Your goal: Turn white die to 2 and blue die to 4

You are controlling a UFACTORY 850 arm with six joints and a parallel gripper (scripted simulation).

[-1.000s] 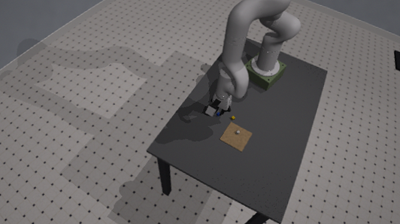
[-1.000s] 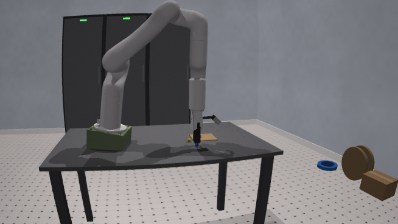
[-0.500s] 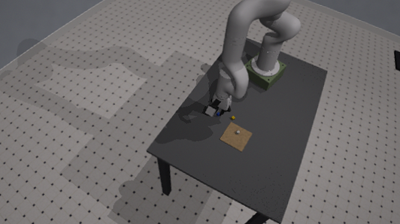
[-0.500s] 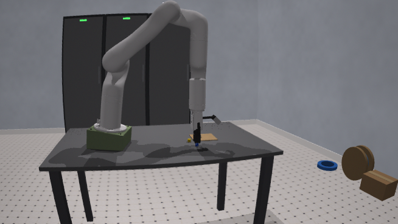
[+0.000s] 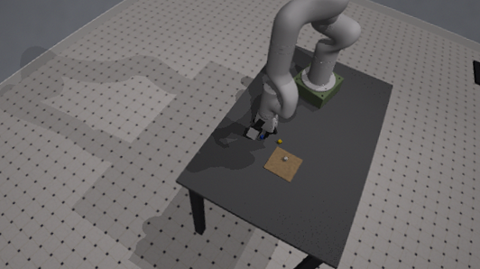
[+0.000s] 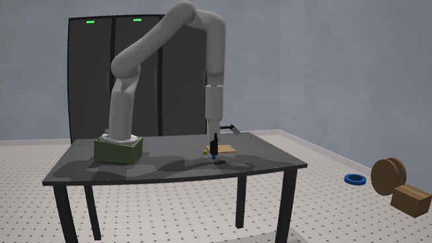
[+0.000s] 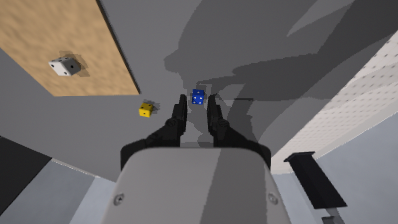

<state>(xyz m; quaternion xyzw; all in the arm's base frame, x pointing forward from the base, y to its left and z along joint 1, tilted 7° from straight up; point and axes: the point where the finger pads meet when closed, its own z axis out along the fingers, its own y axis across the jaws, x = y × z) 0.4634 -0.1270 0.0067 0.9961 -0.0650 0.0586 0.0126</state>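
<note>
Right now the blue die is 3 cm below my hand. Also, from my hand: yellow die 9 cm to the left, 3 cm below, 2 cm behind; then white die 15 cm to the left, 6 cm ahead, 3 cm below; then tan mat 15 cm to the left, 9 cm ahead, 4 cm below.
</note>
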